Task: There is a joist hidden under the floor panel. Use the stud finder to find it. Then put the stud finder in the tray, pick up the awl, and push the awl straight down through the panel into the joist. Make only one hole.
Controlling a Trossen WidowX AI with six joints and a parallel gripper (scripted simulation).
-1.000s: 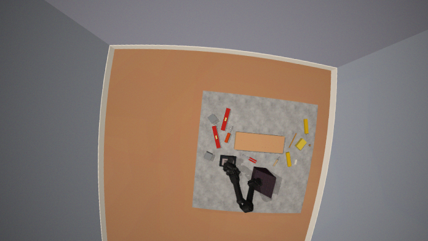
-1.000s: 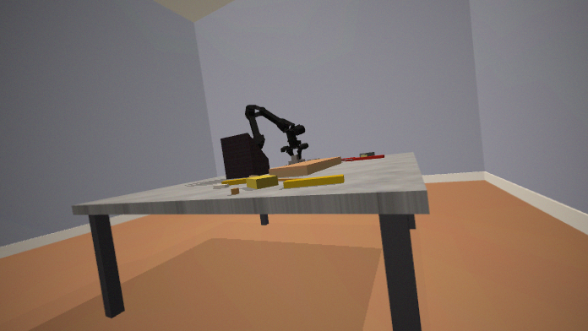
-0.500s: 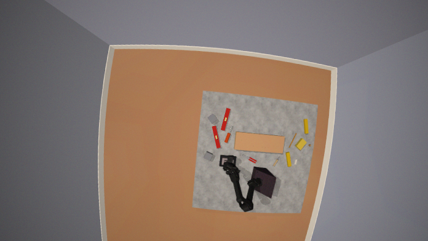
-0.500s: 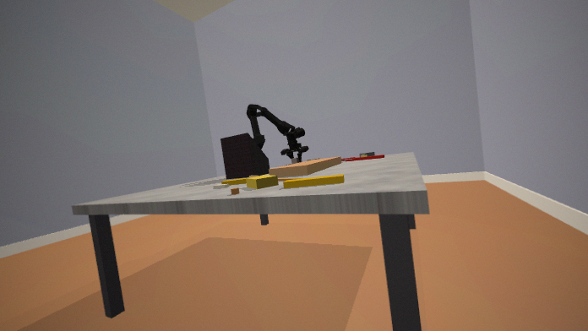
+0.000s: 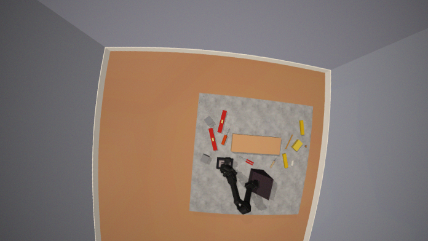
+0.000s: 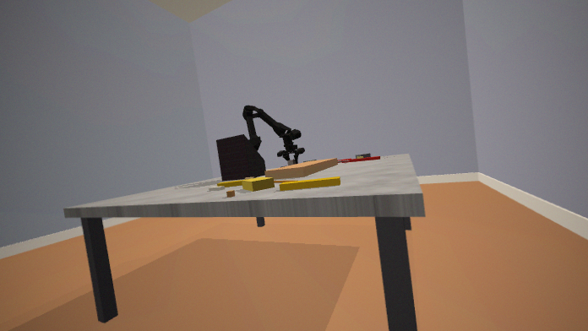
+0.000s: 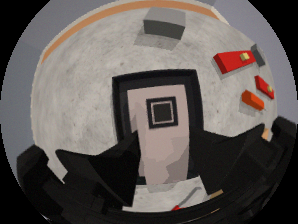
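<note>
Now: the stud finder 2 cm above my gripper tip and 1 cm to the left of it. Round my gripper tip: awl (54 cm to the right, 6 cm ahead, 2 cm below); square indicator window (3 cm above, 2 cm to the left); dark tray (2 cm below, 1 cm to the right).
</note>
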